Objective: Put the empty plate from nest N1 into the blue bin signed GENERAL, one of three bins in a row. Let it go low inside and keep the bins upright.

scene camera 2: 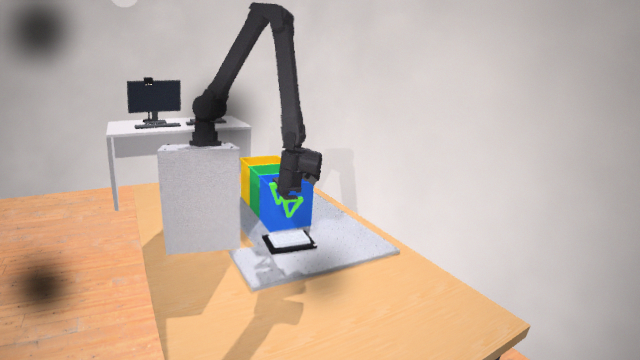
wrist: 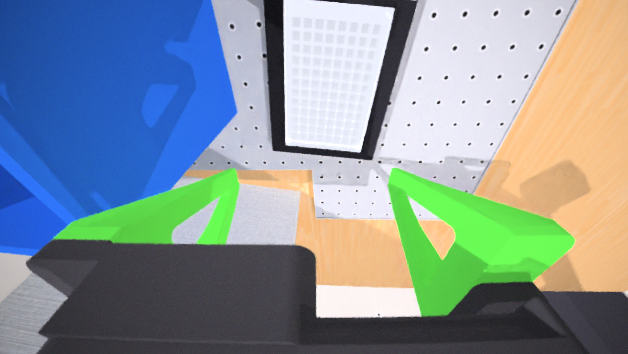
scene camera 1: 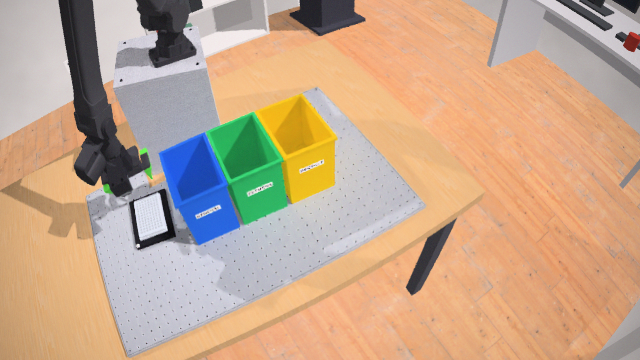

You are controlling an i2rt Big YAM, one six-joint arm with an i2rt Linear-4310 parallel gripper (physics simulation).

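Pixels of known places: gripper, fingertip midpoint: (scene camera 2: 283,210) (wrist: 313,176) (scene camera 1: 136,185); arm's base, link origin: (scene camera 2: 205,145) (scene camera 1: 172,54).
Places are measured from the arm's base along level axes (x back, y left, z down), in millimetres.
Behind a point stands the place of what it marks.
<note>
A white plate (scene camera 1: 150,216) @[x -224, y -237, z 287 mm] (scene camera 2: 290,239) @[x -210, y -257, z 287 mm] (wrist: 332,85) @[x -217, y -242, z 297 mm] with a grid of wells lies flat in a black nest (scene camera 1: 171,227) @[x -281, y -195, z 301 mm] (scene camera 2: 295,249) @[x -206, y -299, z 304 mm] (wrist: 278,115) @[x -191, y -183, z 300 mm] on the perforated board. The blue bin (scene camera 1: 212,224) @[x -369, y -95, z 254 mm] (scene camera 2: 270,215) @[x -197, y -131, z 247 mm] (wrist: 200,90) @[x -236, y -138, z 255 mm] stands upright close beside the nest; its label is blurred. My gripper (scene camera 1: 128,176) @[x -195, y -229, z 188 mm] (scene camera 2: 283,200) @[x -195, y -229, z 188 mm] (wrist: 313,176) @[x -195, y -229, z 188 mm] is open and empty. It hangs above the board by the plate's arm-side end, beside the blue bin. In the wrist view the plate lies beyond the gap between the green fingertips. The left finger is near the blue bin's wall.
A green bin (scene camera 1: 262,200) @[x -384, y 40, z 246 mm] (scene camera 2: 254,192) @[x -214, y 51, z 223 mm] and a yellow bin (scene camera 1: 312,177) @[x -399, y 172, z 242 mm] (scene camera 2: 245,182) @[x -228, y 179, z 223 mm] stand upright in a row with the blue one on the perforated board (scene camera 1: 280,255) @[x -499, y 10, z 312 mm] (scene camera 2: 350,250) @[x -378, y -379, z 312 mm]. The grey pedestal (scene camera 1: 167,115) @[x -84, y -73, z 122 mm] (scene camera 2: 200,200) @[x 65, y -153, z 139 mm] bearing the arm stands behind the bins.
</note>
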